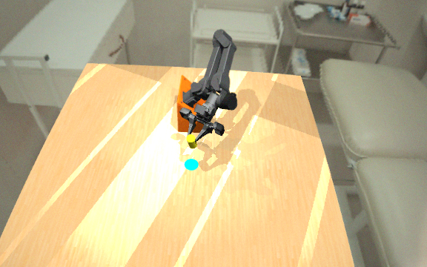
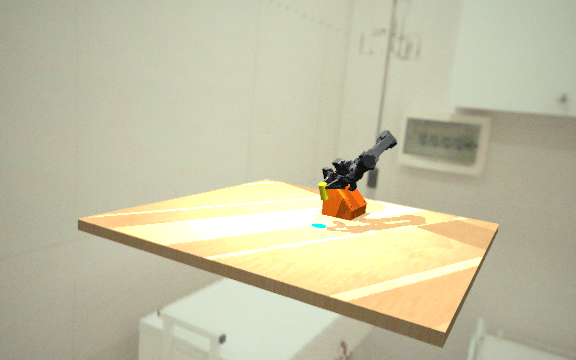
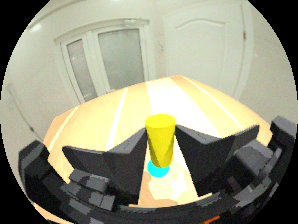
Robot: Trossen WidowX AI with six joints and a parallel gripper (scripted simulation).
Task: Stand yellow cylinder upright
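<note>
The yellow cylinder is 2 cm below my gripper tip and 1 cm behind it. Also, from my gripper tip: cyan circle (16 cm below).
</note>
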